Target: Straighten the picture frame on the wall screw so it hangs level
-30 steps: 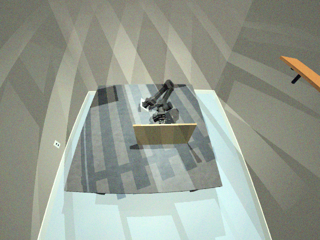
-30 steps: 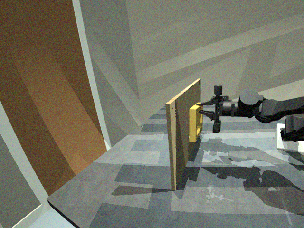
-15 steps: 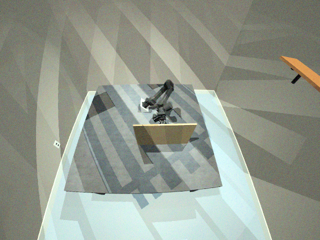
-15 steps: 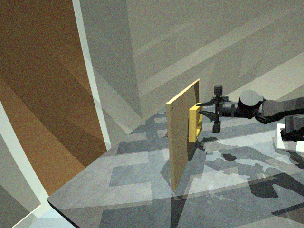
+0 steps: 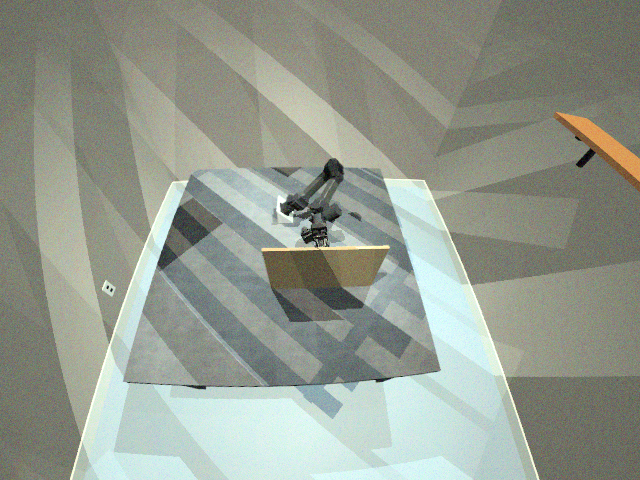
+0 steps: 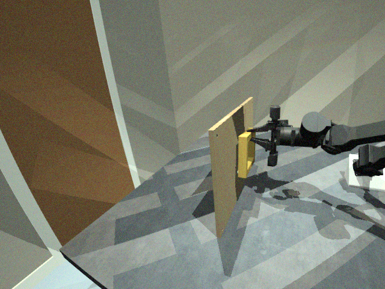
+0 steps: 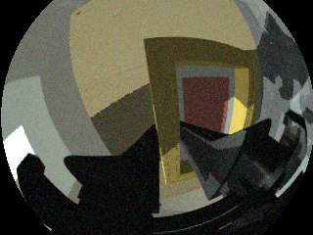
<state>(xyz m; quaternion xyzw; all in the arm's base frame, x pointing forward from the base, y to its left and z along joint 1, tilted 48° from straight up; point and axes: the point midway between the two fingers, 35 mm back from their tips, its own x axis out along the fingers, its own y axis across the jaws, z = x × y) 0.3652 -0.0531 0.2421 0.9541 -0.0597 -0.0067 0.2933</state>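
My gripper tip is 50 mm above the yellow picture frame and 10 mm to the right of it. The rest, counted from my gripper tip: wooden wall board 70 mm below, 20 mm ahead, 10 mm to the left.
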